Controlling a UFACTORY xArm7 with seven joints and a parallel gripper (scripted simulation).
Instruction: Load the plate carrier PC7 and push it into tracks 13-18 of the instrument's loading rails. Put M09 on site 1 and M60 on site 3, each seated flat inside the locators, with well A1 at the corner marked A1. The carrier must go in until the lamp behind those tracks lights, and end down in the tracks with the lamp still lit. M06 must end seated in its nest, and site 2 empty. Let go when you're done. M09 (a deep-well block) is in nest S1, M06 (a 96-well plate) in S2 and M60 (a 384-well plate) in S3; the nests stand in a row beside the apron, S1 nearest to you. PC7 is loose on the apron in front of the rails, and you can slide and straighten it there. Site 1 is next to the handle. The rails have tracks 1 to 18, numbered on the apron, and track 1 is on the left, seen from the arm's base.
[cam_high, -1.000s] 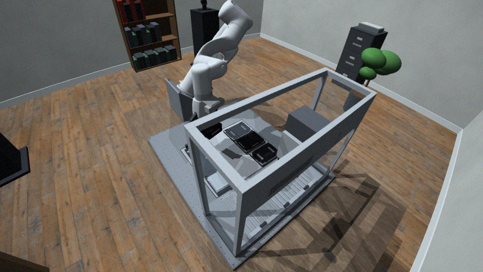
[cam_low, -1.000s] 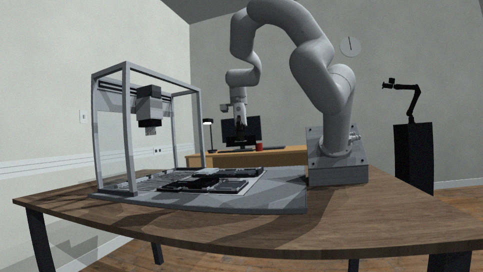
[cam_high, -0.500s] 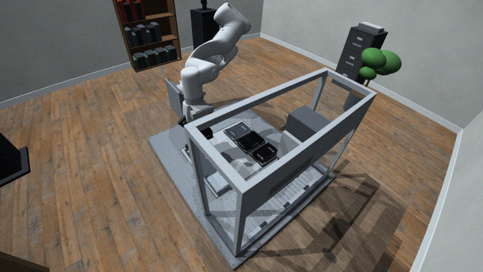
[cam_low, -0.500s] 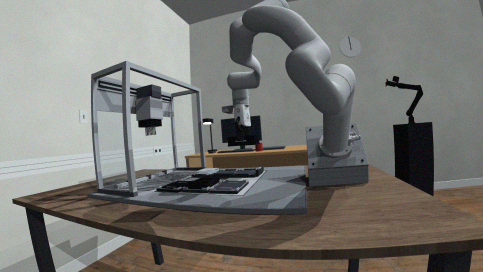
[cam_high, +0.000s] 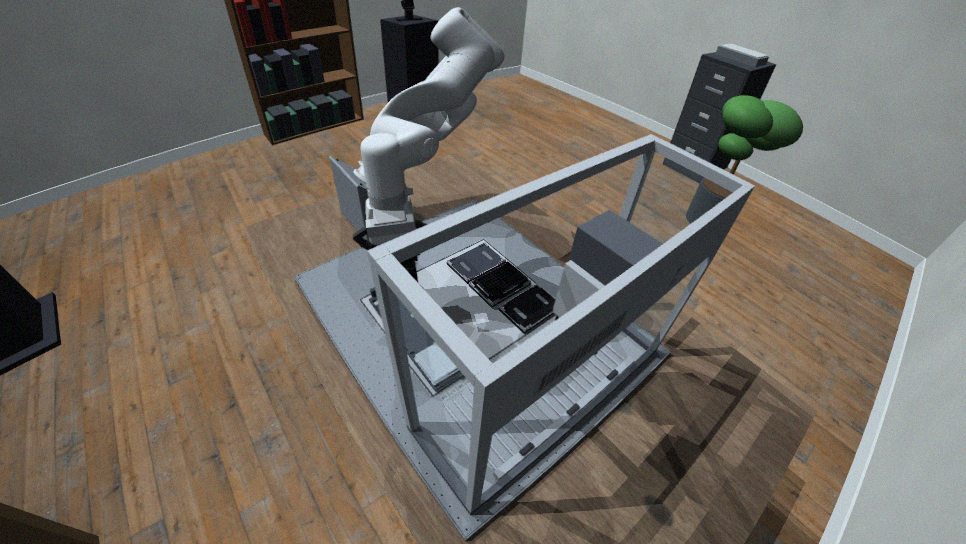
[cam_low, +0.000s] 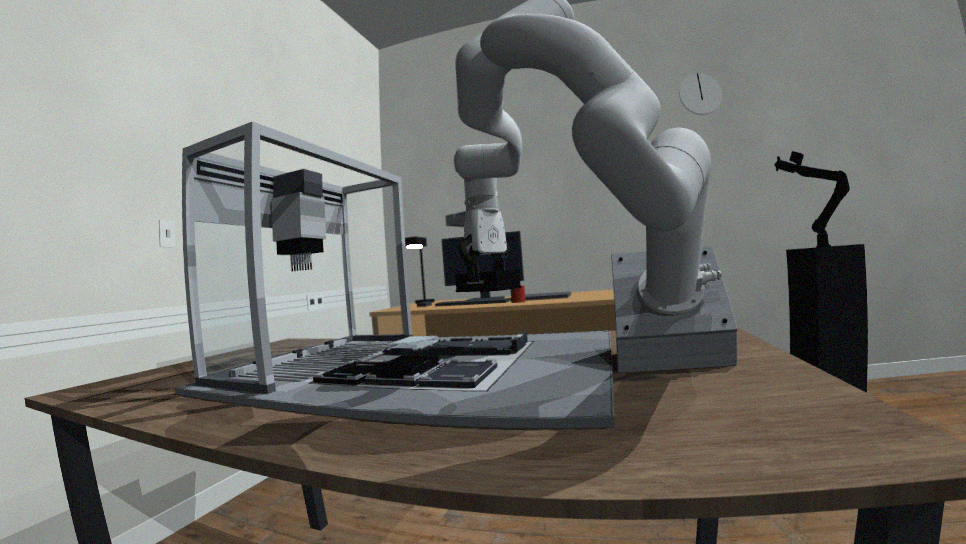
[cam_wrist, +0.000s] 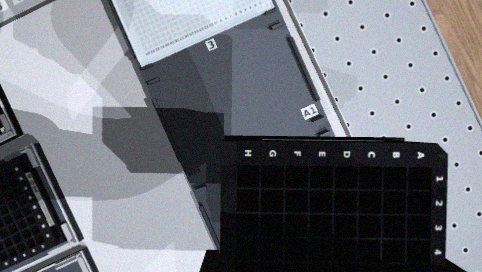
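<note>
Right now my hand is 1 cm above the deep-well block M09. Also, from my hand: nest S1: 2 cm ahead, 25 cm to the left, 16 cm below; plate M60: 20 cm ahead, 3 cm to the right, 15 cm below; carrier PC7: 10 cm ahead, 1 cm to the right, 15 cm below.
</note>
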